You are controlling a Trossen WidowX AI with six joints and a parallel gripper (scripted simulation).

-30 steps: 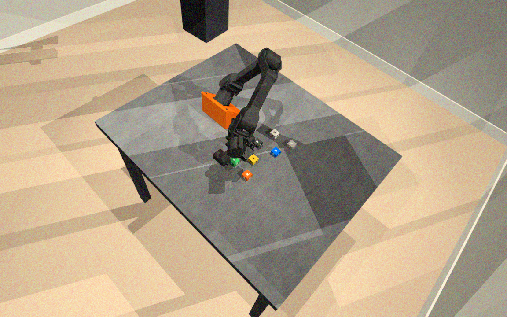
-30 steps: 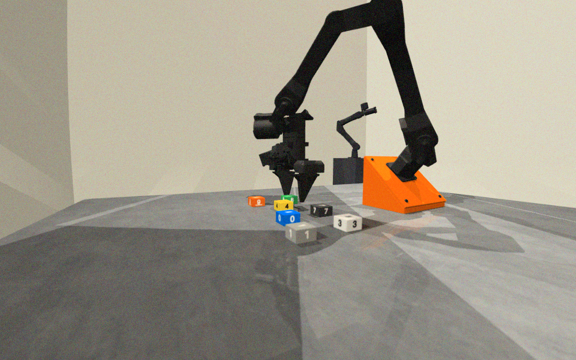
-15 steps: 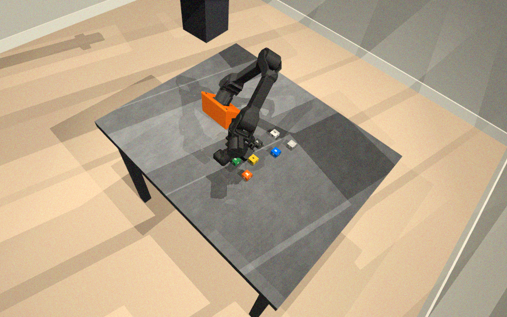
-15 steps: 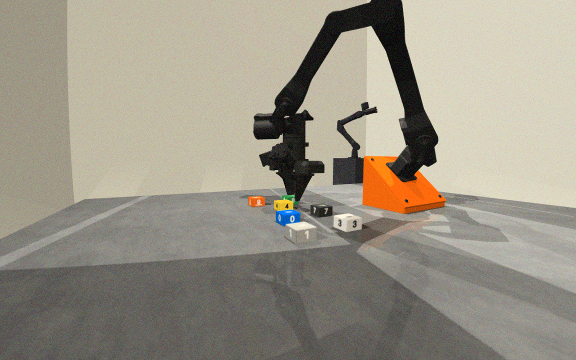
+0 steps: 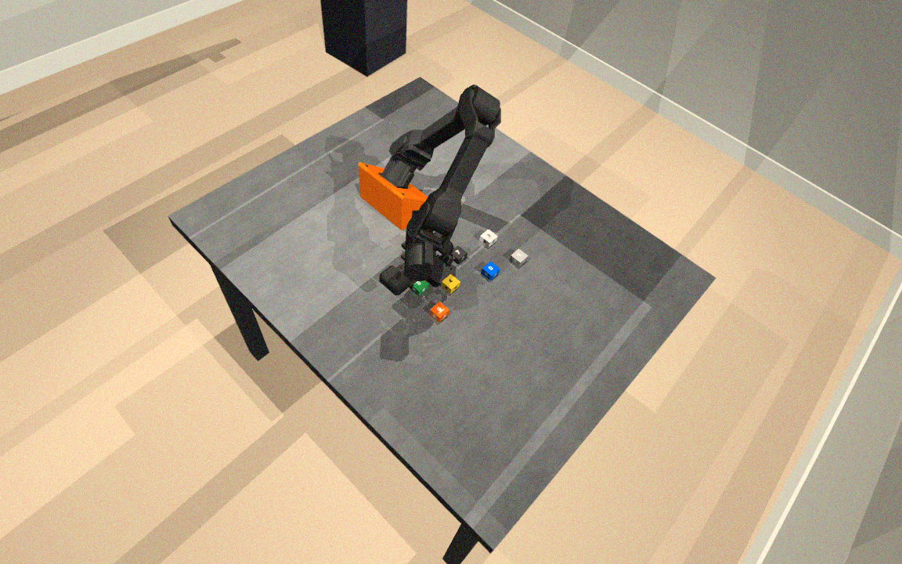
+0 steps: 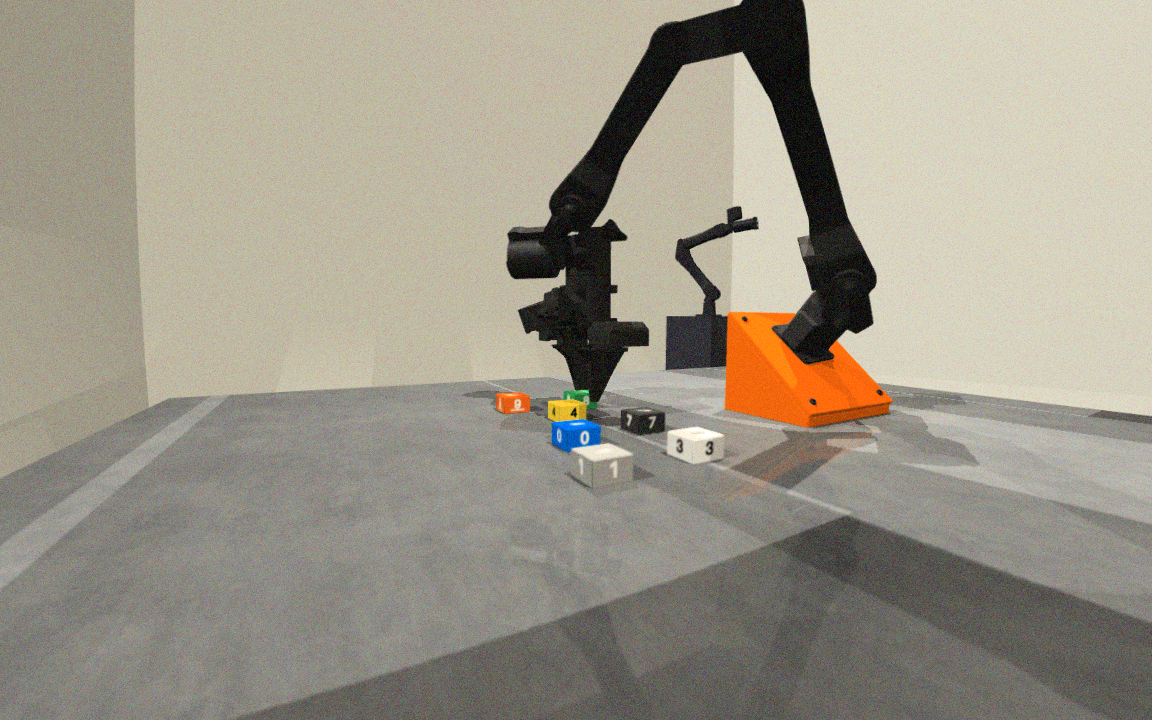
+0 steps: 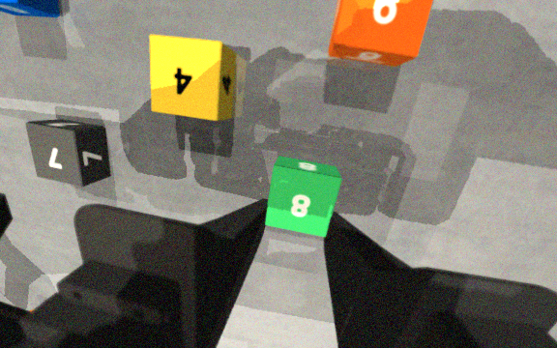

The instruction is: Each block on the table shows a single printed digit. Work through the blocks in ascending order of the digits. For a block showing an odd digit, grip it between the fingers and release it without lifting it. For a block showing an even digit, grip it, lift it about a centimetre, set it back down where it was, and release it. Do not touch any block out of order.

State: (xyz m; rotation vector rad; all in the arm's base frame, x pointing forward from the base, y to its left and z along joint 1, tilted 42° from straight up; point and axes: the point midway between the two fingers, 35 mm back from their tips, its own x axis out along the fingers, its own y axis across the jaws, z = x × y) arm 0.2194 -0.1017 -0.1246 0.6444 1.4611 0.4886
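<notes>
Now: the green block 1 cm ahead of my gripper tip. Round my gripper tip: orange block 9 cm ahead, 2 cm to the right; then black 7 block 14 cm to the left, 2 cm ahead; then yellow 4 block 6 cm ahead, 5 cm to the left.
</notes>
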